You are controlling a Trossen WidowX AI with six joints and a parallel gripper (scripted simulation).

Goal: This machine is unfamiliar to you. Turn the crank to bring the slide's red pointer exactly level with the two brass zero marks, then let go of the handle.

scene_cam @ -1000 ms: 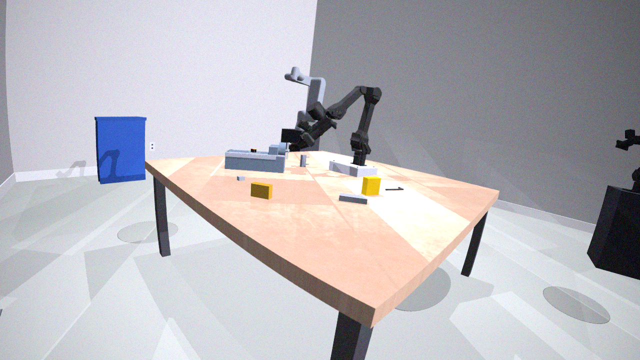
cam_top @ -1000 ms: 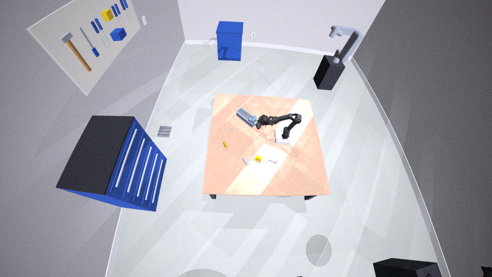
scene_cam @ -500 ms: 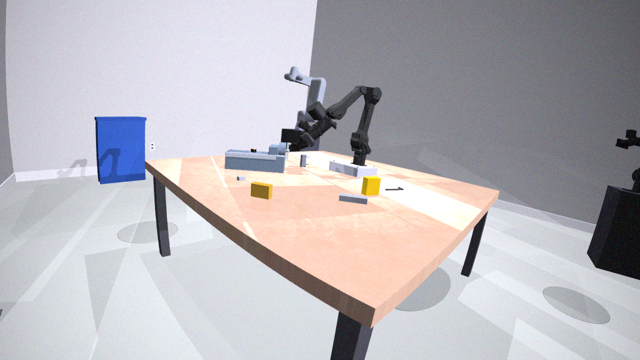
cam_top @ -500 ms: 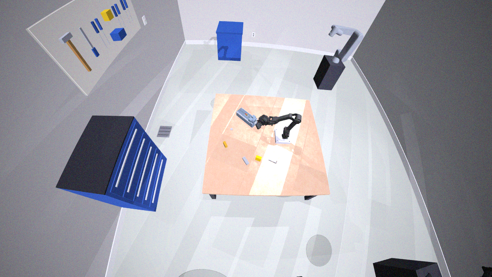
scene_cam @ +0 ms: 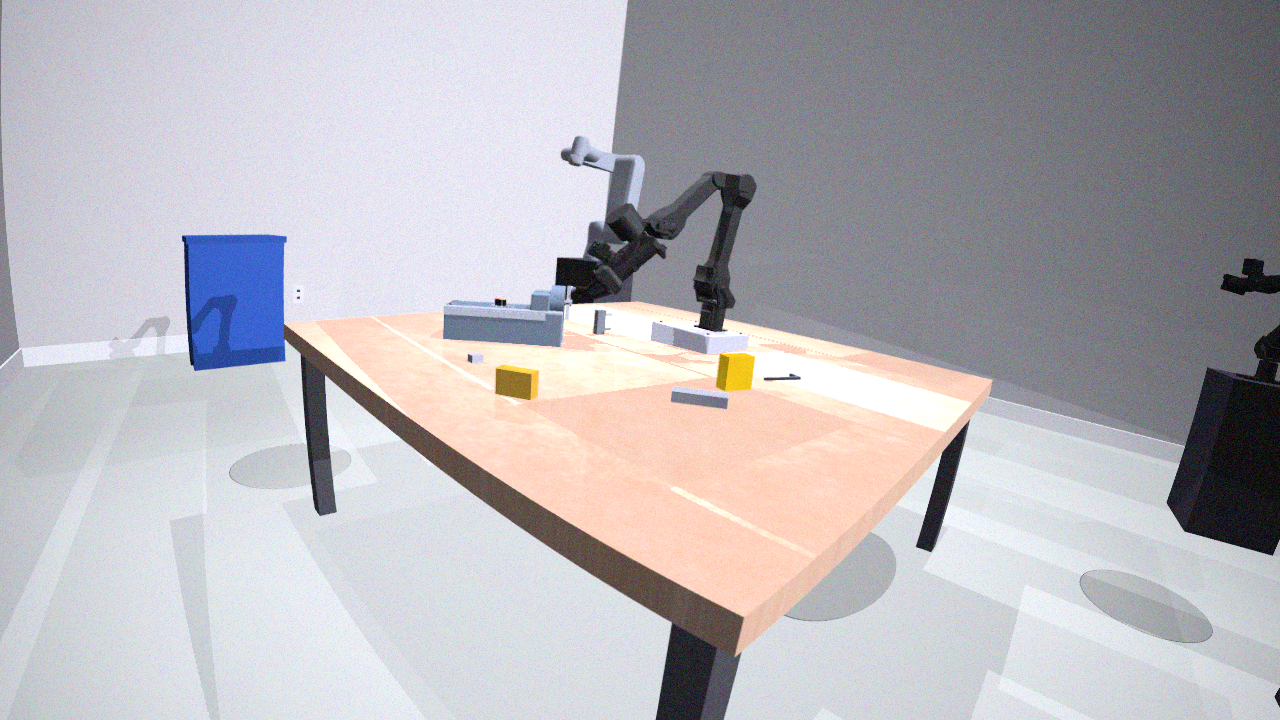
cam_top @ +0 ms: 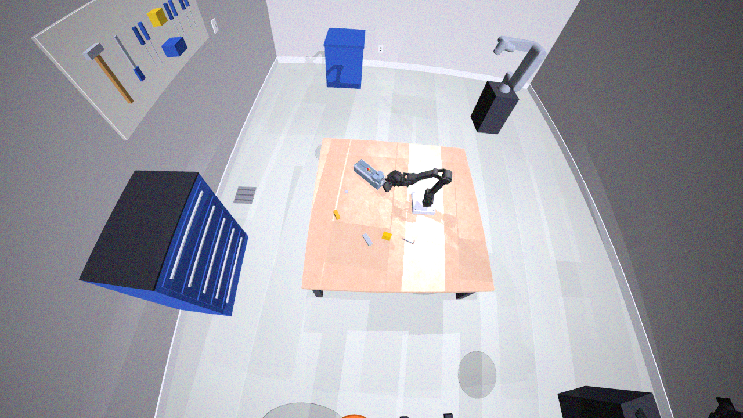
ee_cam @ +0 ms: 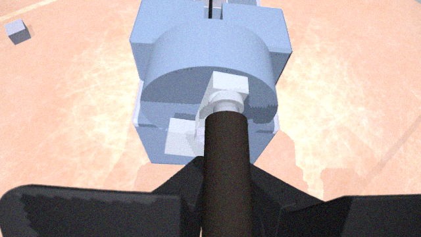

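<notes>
Now: the crank 1 cm above my gripper tip. The rest, counted from my gripper tip: red pointer 13 cm ahead, 12 cm to the right, 1 cm below; then grey cube 29 cm ahead, 9 cm below, 3 cm to the left; then dark brown handle 3 cm above, 1 cm to the left, 1 cm behind.
</notes>
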